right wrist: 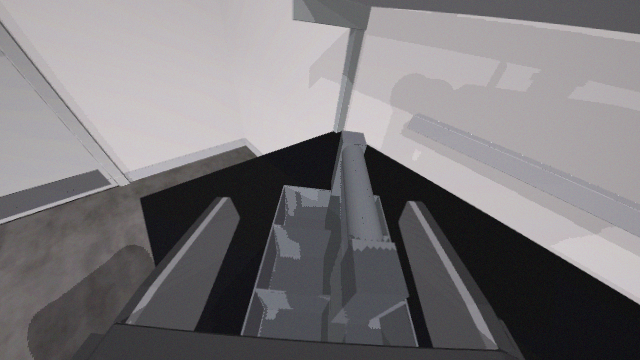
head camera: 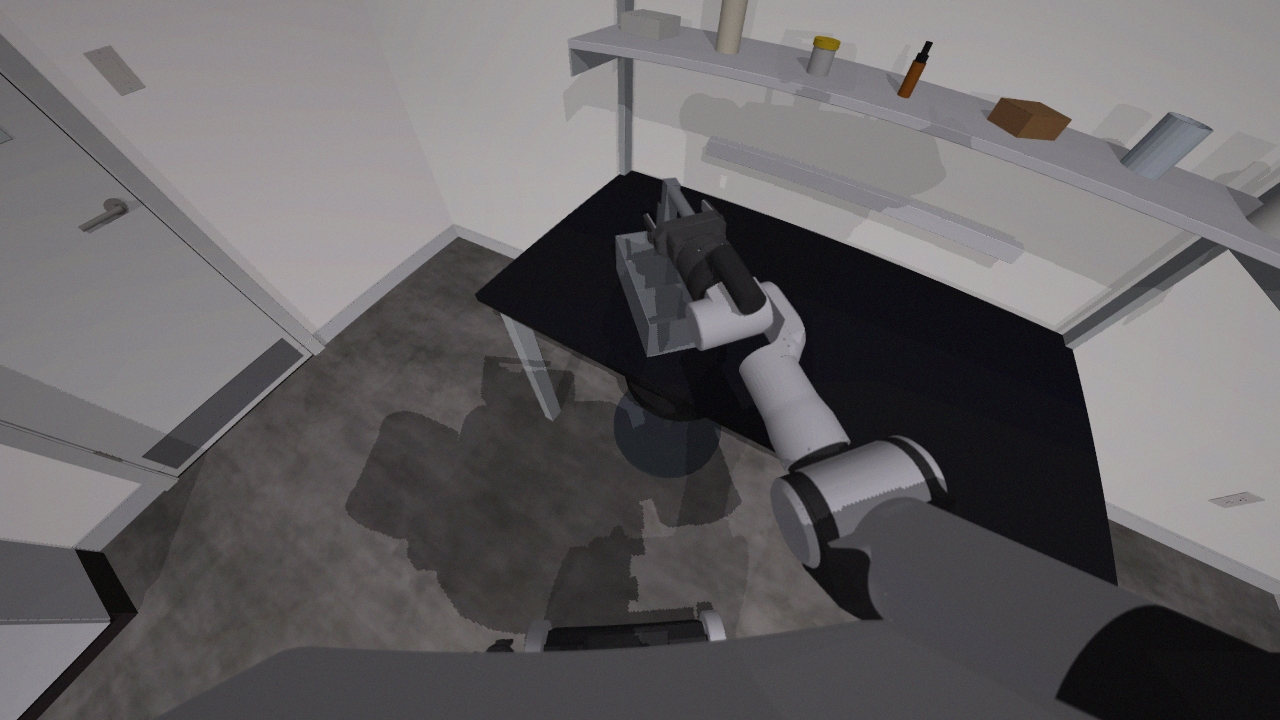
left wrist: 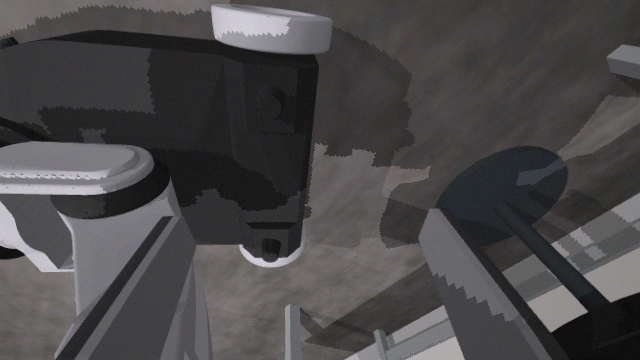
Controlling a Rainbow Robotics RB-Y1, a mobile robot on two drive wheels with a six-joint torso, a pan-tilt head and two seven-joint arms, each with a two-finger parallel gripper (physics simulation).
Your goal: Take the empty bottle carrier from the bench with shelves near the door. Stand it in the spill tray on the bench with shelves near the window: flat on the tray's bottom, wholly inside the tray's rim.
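Places are measured from the robot's base along level axes (x ahead, y left, z up), in millimetres.
Where they show: left gripper, fingertip midpoint: (left wrist: 310, 227); right gripper, fingertip midpoint: (right wrist: 316, 209) (head camera: 675, 211).
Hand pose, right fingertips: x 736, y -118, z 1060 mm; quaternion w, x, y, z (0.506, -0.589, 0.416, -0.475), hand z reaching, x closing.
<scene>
After its pixels a point has its place.
The empty grey bottle carrier (head camera: 669, 338) @(z 817, x 638, y -120 mm) (right wrist: 302, 255) @(z 768, x 834, y -88 mm) stands upright on the black bench top (head camera: 948, 358) @(z 762, x 596, y -841 mm) (right wrist: 530, 280) @(z 763, x 935, y -610 mm), near its far left corner in the head view. It has open compartments and a raised handle with a round bar (right wrist: 357, 195) @(z 1040, x 777, y -143 mm). My right gripper (head camera: 678, 213) @(z 1060, x 736, y -118 mm) (right wrist: 316, 209) @(z 1060, x 736, y -118 mm) is open and empty, over the carrier; in the right wrist view the handle shows between its fingers, closer to the finger at the picture's right. In the head view the gripper hides part of the carrier. My left gripper (left wrist: 310, 227) @(z 533, x 33, y 233 mm) is open and empty, above the floor. The spill tray does not show.
A shelf (head camera: 957, 111) @(z 1220, x 868, y -673 mm) with a yellow-lidded jar (head camera: 819, 59) @(z 1248, x 989, y -417 mm), an orange bottle (head camera: 911, 77) @(z 1255, x 910, y -572 mm), a brown box (head camera: 1027, 119) @(z 1250, x 777, y -736 mm) and other items runs above the bench. A stool's round base (head camera: 666, 447) @(z 30, x 683, y -189 mm) (left wrist: 477, 200) @(z 30, x 687, y -179 mm) stands by the bench's front edge. A door (head camera: 53, 268) @(z 861, x 970, y 1753 mm) is at the left.
</scene>
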